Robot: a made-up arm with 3 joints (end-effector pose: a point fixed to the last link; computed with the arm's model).
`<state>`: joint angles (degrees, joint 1 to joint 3).
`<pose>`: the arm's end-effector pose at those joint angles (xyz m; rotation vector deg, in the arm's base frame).
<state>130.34 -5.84 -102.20</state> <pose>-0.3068 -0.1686 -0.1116 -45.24 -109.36 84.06</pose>
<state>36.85 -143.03 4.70</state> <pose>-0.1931 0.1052 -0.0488 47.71 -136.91 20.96</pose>
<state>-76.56 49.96 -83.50</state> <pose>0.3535 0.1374 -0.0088 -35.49 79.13 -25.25</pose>
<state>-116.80 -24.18 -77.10</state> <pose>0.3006 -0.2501 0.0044 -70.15 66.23 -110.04</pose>
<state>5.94 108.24 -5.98</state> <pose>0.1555 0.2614 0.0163 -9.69 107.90 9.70</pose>
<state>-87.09 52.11 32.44</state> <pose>0.0884 -0.1849 0.1843 64.33 18.08 -93.02</pose>
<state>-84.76 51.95 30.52</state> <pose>0.1042 -0.1814 0.1857 61.99 20.59 -90.34</pose>
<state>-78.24 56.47 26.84</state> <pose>0.1418 -0.1742 0.1742 59.74 30.34 -83.28</pose>
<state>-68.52 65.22 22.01</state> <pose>0.1937 -0.1520 0.1482 56.62 45.57 -72.37</pose>
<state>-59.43 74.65 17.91</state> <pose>0.2348 -0.1170 0.1177 52.95 60.07 -61.71</pose>
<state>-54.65 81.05 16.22</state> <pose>0.2509 -0.0944 0.0965 51.32 68.63 -56.09</pose>
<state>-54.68 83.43 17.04</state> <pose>0.2483 -0.0971 0.0886 52.97 70.60 -56.42</pose>
